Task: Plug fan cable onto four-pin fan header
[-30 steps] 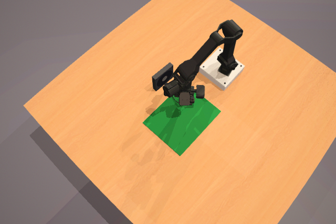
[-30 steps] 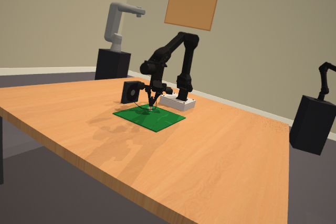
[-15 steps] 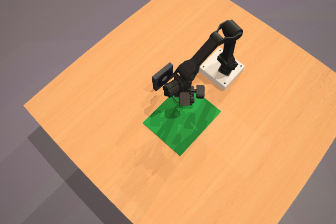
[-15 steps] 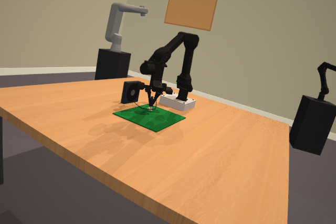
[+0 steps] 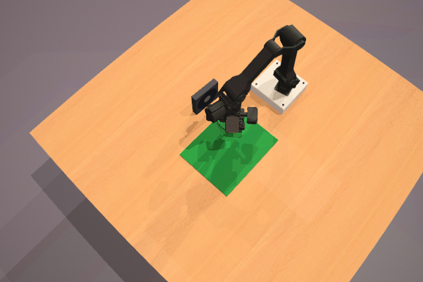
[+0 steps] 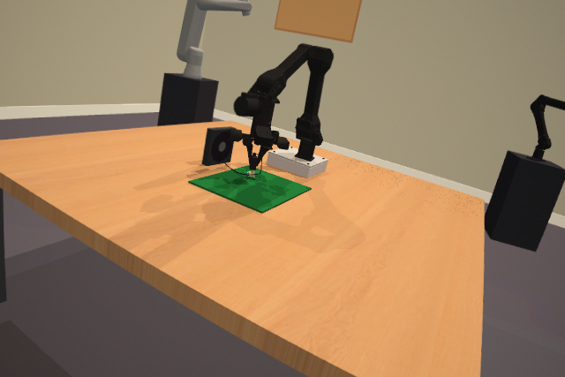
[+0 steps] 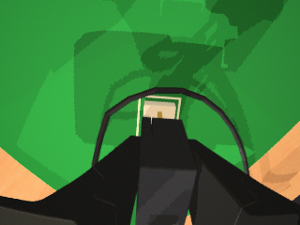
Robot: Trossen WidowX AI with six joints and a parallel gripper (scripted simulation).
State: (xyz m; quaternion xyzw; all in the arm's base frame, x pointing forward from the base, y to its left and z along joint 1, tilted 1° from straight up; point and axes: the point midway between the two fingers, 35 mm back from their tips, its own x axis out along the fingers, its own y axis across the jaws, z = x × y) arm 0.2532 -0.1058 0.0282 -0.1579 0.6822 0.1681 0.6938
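Now: gripper tip 10 mm below the dark plug and 10 mm past it. The rest, counted from my gripper tip: black fan: 130 mm to the right, 40 mm behind, 20 mm above; green board: 70 mm ahead, 50 mm below, 40 mm to the left; white four-pin fan header: 40 mm below, 10 mm behind.
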